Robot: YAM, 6 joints.
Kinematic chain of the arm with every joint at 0, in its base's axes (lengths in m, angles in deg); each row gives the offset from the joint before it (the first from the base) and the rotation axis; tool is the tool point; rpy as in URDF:
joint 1: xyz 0 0 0.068 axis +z
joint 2: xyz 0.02 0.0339 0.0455 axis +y
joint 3: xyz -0.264 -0.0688 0 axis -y
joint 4: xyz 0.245 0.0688 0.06 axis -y
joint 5: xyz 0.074 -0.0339 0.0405 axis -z
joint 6: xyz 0.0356 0 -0.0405 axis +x
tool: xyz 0 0 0 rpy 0 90 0
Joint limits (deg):
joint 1: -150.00..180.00
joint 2: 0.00..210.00
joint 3: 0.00..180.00
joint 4: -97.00..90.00
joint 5: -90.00..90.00
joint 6: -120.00..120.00
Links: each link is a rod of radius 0.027 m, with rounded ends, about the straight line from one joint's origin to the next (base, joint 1, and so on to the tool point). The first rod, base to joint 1, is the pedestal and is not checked.
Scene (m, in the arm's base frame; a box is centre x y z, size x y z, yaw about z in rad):
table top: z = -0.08
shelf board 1: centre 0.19 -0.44 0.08 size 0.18 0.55 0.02 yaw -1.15
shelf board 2: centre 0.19 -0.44 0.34 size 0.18 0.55 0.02 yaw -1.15
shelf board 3: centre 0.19 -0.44 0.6 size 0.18 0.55 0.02 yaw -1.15
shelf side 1: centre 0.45 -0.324 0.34 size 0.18 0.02 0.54 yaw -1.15
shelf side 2: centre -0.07 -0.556 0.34 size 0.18 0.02 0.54 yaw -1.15
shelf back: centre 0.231 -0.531 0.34 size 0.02 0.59 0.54 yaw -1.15
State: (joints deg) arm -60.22 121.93 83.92 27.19 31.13 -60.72
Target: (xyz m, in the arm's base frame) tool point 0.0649 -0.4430 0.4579
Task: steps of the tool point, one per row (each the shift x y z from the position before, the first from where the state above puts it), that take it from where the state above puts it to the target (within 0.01 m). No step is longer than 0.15 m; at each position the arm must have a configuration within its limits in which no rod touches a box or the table.
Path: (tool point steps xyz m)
1: 0.0167 0.0871 -0.0172
2: -0.0092 0.0916 -0.0261
3: -0.0339 0.0879 -0.0337
4: -0.0553 0.0764 -0.0402
5: -0.0706 0.0590 -0.0449
6: 0.0639 -0.0873 0.0777
7: 0.0025 -0.0974 0.1018
8: -0.0536 -0.0707 0.1140
9: -0.0843 -0.0189 0.1122
10: 0.0267 -0.0689 0.0098
11: 0.0335 -0.0654 -0.0098

